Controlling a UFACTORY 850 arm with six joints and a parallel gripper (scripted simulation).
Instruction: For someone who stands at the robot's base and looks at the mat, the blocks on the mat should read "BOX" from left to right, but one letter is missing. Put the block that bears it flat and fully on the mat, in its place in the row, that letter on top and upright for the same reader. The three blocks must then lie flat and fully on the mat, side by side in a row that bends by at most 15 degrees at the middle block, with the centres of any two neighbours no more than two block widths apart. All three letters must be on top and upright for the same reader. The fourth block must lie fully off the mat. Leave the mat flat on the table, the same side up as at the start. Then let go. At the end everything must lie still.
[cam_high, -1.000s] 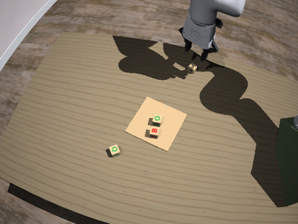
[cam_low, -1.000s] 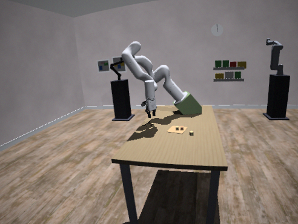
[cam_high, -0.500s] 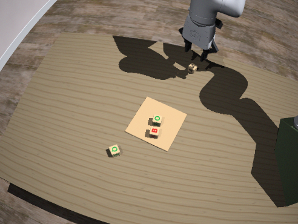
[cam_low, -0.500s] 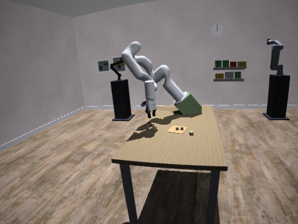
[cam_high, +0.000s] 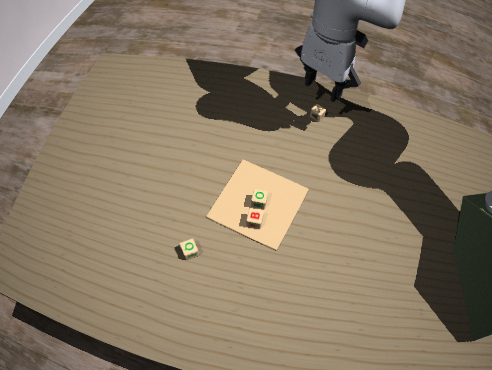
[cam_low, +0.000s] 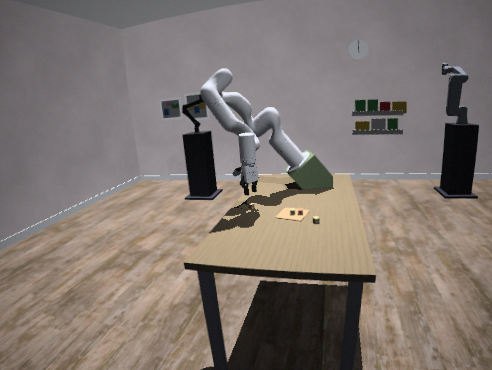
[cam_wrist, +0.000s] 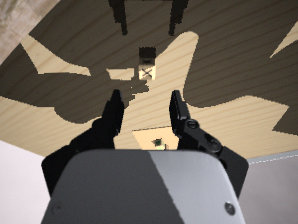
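Now: hand 9 cm above the x block. Also, from my hand: tan mat 8 cm ahead, 24 cm to the left, 10 cm below; then green O block 18 cm ahead, 36 cm to the left, 9 cm below.
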